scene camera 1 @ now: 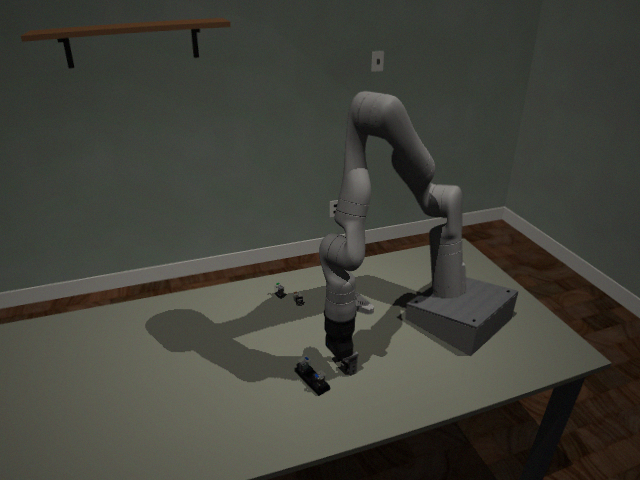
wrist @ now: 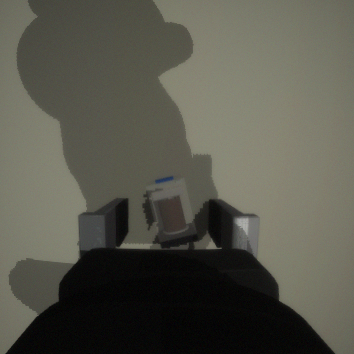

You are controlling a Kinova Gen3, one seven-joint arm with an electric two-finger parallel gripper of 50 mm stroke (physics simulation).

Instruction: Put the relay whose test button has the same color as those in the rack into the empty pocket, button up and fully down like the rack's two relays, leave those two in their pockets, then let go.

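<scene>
A clear relay with a blue test button lies on the table, seemingly on its side, its dark base towards the palm in the wrist view. My gripper is open, low over the table, with a finger on either side of this relay and gaps on both sides. The fingers largely hide the relay in the scene view. The black rack lies left of the gripper in the scene view. It holds two upright blue-button relays, one farther back and one nearer; the empty pocket appears to be between them.
A relay with a green button and one with a reddish button stand farther back on the table. The arm's grey base block is at the right. Arm shadows cross the table.
</scene>
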